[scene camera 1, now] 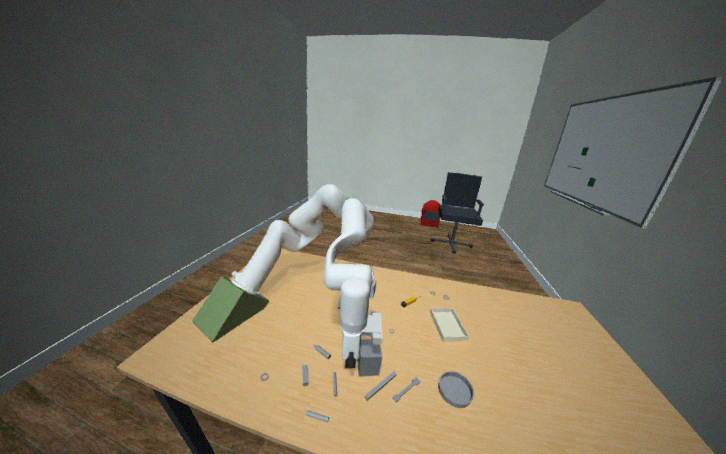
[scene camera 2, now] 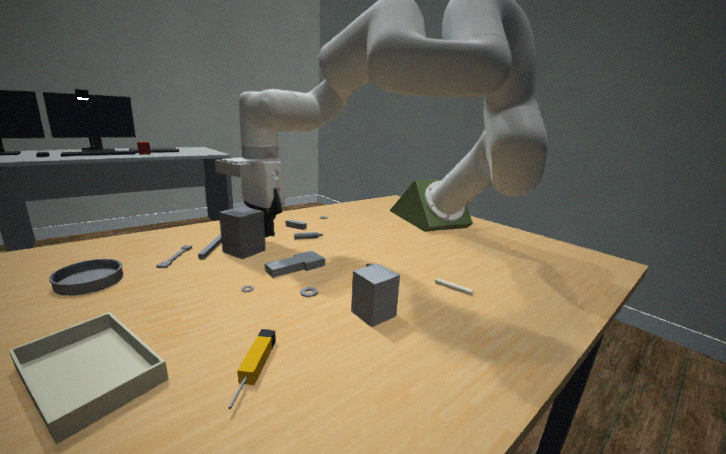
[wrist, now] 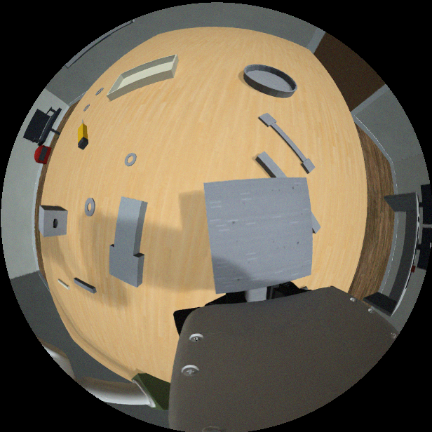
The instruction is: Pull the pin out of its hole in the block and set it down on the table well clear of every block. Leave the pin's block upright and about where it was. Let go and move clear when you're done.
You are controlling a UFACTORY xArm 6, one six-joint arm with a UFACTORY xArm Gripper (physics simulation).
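Where they show: gripper, fingertip midpoint: [scene camera 1: 350, 362] [scene camera 2: 263, 234]; arm's base at its link origin: [scene camera 1: 245, 288] [scene camera 2: 444, 201].
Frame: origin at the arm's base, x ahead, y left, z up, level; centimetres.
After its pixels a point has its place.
The pin's block [scene camera 1: 369, 365] @(y -10.1, x 55.6, z -2.5 cm) [scene camera 2: 242, 233] @(y -3.1, x 55.6, z -2.1 cm) [wrist: 259, 232] is a grey cube-like block standing upright on the table. The pin [wrist: 256, 294] is a grey bar sticking out sideways from the block's face nearest the gripper; its far part is hidden in the block. In the scene views the gripper and block hide it. My gripper [scene camera 1: 350, 361] @(y -9.5, x 49.4, z -5.4 cm) [scene camera 2: 269, 227] @(y -9.5, x 49.4, z -5.4 cm) [wrist: 249, 279] points down right beside that face, low over the table. Its black fingers are drawn in on both sides of the pin, shut on it. The fingertips are partly hidden by the block and the gripper body.
A second grey block [scene camera 2: 374, 295] @(y 29.2, x 46.2, z -2.5 cm) [wrist: 52, 221] with a hole stands apart. A stepped grey piece [scene camera 2: 294, 263] @(y 7.1, x 48.8, z -6.0 cm) [wrist: 127, 240] lies near the pin's block. Grey bars, a wrench shape [scene camera 1: 406, 389] @(y -10.3, x 67.5, z -7.2 cm), a round dish [scene camera 1: 455, 389] @(y -5.2, x 81.7, z -7.4 cm), a tray [scene camera 1: 466, 338] @(y 15.3, x 85.8, z -6.2 cm) and a yellow screwdriver [scene camera 2: 256, 356] @(y 29.1, x 62.7, z -5.9 cm) lie around.
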